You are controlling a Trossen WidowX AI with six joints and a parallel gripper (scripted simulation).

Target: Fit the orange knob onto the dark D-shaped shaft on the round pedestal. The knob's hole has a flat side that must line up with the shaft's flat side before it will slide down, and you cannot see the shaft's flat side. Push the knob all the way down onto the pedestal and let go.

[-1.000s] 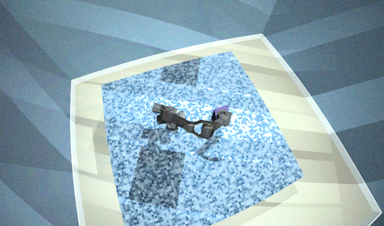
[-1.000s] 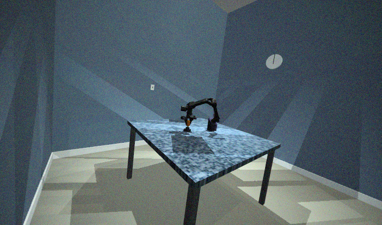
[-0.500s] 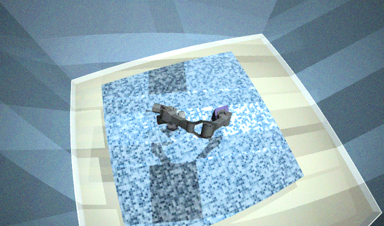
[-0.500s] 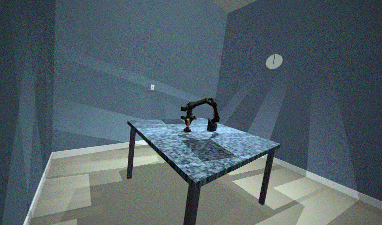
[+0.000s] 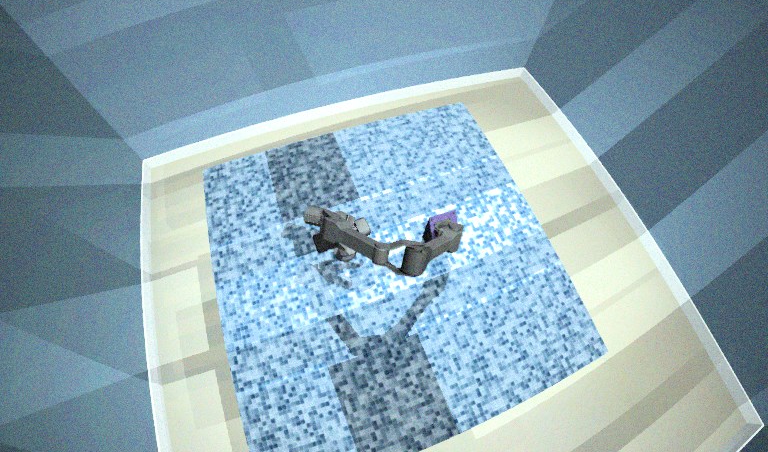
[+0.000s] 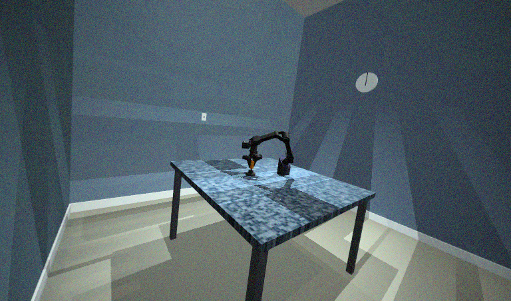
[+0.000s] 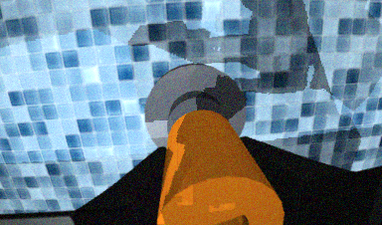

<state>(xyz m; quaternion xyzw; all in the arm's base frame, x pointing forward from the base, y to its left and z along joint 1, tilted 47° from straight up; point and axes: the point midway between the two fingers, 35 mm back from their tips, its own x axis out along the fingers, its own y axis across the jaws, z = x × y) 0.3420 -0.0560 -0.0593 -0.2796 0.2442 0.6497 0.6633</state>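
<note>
My gripper tip is now 2 cm below the orange knob. From my gripper tip the other things lie so: pedestal (4 cm below).
</note>
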